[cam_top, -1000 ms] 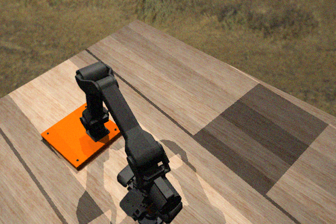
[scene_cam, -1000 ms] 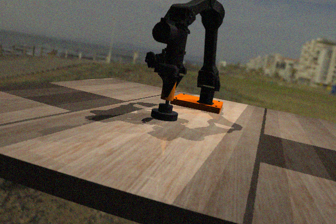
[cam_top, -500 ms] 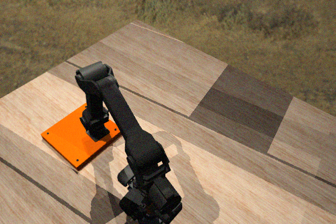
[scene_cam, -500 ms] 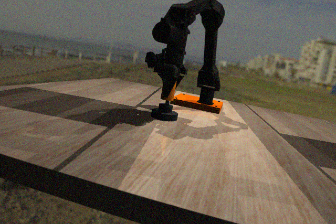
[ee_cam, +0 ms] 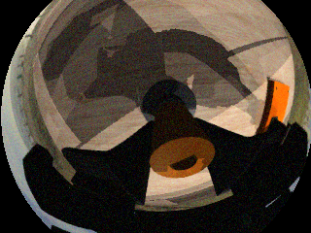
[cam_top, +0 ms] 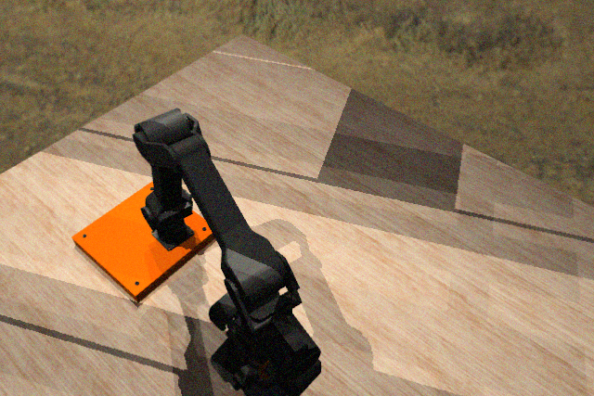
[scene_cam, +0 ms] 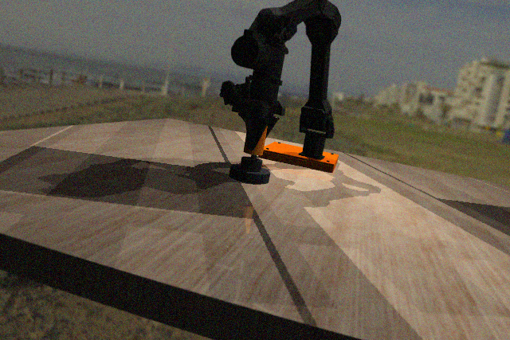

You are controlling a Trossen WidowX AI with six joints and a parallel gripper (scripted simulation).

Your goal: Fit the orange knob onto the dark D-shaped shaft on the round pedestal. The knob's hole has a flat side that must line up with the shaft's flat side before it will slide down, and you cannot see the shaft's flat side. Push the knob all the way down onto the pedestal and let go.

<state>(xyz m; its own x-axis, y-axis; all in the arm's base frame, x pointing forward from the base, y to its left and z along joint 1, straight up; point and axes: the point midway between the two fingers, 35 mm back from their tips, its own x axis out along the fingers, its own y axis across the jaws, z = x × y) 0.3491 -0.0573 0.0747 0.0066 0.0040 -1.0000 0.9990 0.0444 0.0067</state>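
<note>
My gripper tip is 3 cm above the dark round pedestal. The rest, counted from my gripper tip: orange knob: 2 cm above.
</note>
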